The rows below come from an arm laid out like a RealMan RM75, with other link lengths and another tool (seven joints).
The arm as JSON. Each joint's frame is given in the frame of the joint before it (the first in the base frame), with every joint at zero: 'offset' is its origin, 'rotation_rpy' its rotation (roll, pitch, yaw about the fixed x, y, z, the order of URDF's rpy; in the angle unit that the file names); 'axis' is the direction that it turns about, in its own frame. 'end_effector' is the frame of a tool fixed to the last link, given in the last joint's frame.
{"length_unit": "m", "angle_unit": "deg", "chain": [
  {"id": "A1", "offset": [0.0, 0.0, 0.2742], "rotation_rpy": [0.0, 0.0, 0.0], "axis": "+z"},
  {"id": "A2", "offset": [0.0, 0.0, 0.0], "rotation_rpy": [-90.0, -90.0, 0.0], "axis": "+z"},
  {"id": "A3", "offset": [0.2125, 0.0, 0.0], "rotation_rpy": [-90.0, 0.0, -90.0], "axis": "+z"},
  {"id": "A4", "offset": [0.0, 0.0, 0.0], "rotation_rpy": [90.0, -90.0, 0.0], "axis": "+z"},
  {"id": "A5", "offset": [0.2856, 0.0, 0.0], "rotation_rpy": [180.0, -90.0, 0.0], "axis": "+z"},
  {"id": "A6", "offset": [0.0, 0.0, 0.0], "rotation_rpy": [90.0, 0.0, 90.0], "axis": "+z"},
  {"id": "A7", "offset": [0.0, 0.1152, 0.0], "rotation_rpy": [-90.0, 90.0, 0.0], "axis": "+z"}
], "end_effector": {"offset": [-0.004, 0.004, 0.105], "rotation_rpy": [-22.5, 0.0, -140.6]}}
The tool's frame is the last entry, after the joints.
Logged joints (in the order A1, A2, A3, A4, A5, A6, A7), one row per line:
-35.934 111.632 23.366 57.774 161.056 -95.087 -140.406
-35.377 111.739 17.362 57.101 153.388 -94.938 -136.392
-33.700 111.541 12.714 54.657 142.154 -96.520 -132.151
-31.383 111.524 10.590 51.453 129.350 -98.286 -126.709
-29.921 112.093 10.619 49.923 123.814 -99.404 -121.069
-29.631 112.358 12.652 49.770 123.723 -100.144 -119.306
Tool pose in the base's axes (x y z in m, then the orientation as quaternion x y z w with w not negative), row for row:
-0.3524 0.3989 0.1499 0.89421 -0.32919 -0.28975 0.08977
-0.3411 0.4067 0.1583 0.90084 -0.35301 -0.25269 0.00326
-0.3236 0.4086 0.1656 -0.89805 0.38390 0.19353 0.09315
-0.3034 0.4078 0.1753 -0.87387 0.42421 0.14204 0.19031
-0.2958 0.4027 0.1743 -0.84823 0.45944 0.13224 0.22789
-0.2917 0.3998 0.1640 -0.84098 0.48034 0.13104 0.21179
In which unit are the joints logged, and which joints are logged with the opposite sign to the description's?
The joints are logged in degrees. Opposite sign: A2, A6.
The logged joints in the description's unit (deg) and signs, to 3 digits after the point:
-35.934 -111.632 23.366 57.774 161.056 95.087 -140.406
-35.377 -111.739 17.362 57.101 153.388 94.938 -136.392
-33.700 -111.541 12.714 54.657 142.154 96.520 -132.151
-31.383 -111.524 10.590 51.453 129.350 98.286 -126.709
-29.921 -112.093 10.619 49.923 123.814 99.404 -121.069
-29.631 -112.358 12.652 49.770 123.723 100.144 -119.306

